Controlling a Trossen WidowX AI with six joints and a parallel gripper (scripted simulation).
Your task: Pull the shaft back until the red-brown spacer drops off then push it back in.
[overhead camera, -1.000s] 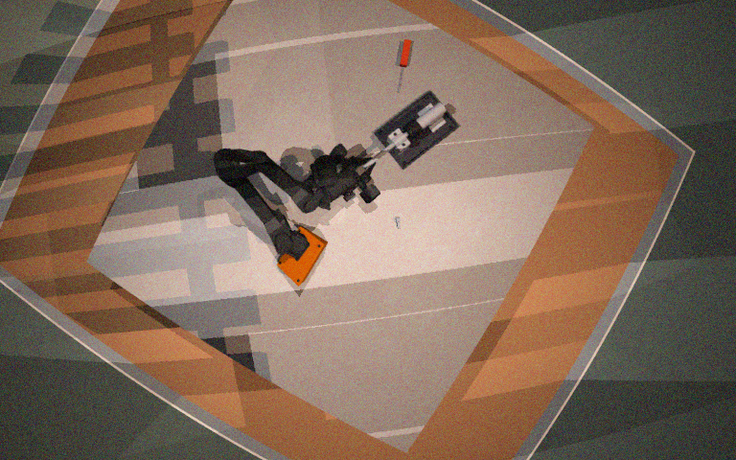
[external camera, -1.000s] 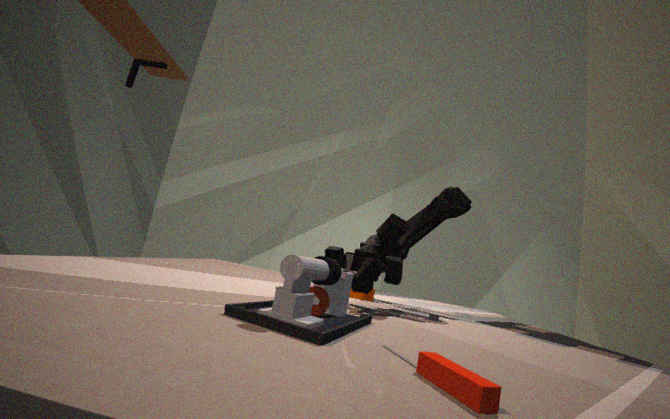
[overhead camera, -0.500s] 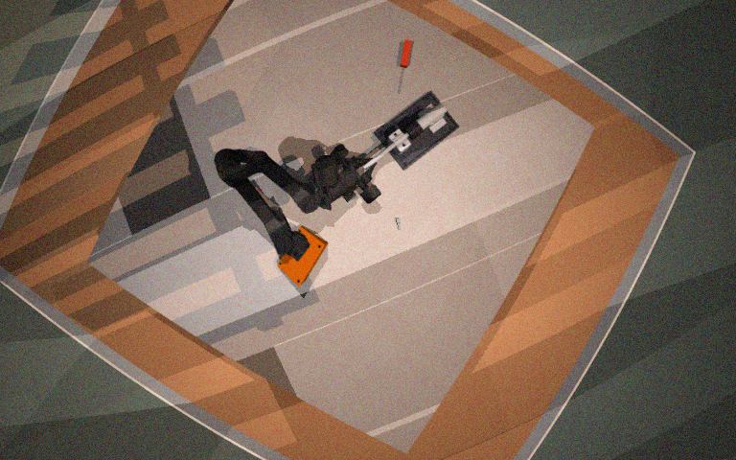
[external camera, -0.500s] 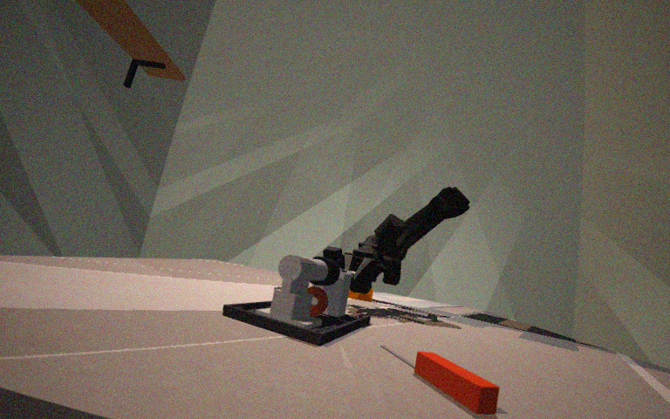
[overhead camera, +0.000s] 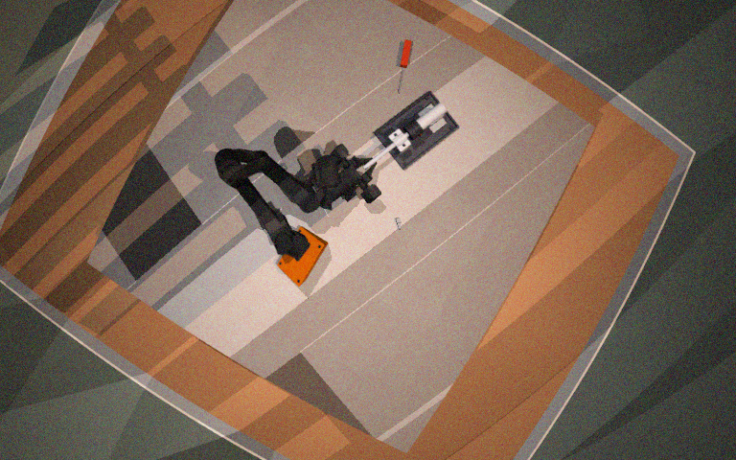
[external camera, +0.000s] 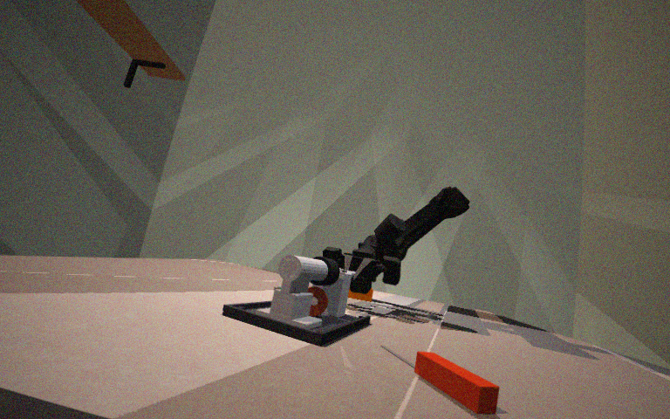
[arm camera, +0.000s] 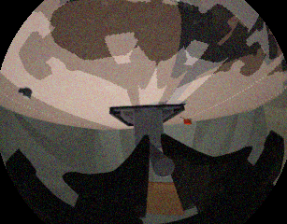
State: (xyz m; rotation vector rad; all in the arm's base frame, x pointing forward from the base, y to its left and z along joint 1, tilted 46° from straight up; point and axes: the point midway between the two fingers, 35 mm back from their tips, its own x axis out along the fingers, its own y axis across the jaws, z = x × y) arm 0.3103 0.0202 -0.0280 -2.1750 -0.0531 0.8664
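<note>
Right now my gripper tip is 60 mm short of the light shaft, 20 mm below it and 10 mm to the left of it. Round my gripper tip: small grey piece 180 mm to the right, 100 mm behind, 50 mm below; dark spacer 160 mm ahead, 40 mm to the right, 20 mm above; red-brown spacer 160 mm ahead, 40 mm to the right, 30 mm below.
</note>
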